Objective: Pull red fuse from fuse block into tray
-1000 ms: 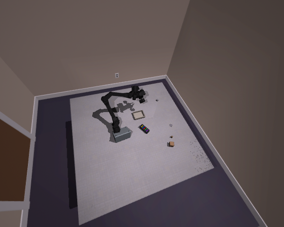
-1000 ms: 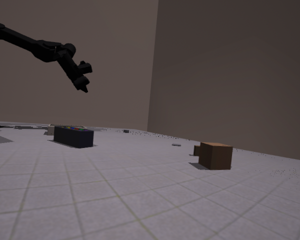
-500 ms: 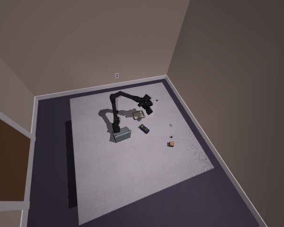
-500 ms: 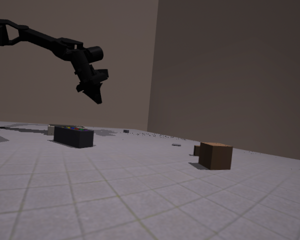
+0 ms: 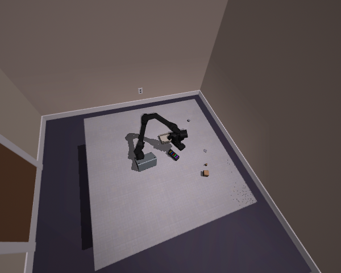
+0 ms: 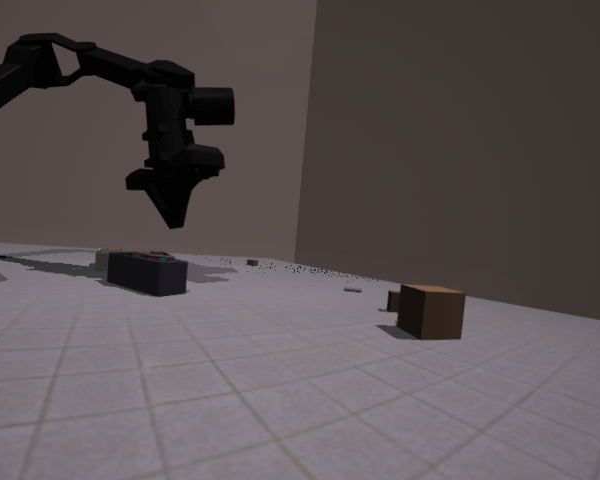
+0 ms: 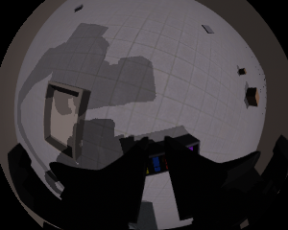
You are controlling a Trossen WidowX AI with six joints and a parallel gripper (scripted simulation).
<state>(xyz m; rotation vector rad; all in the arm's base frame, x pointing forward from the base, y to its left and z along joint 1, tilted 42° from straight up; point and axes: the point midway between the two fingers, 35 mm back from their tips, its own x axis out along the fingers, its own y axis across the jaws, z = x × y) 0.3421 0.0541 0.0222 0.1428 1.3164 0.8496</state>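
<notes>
Right now my gripper tip is 15 cm to the right of the beige tray, 8 cm above it and 6 cm past it. Round my gripper tip: brown cube (28 cm to the right, 21 cm ahead, 6 cm below).
</notes>
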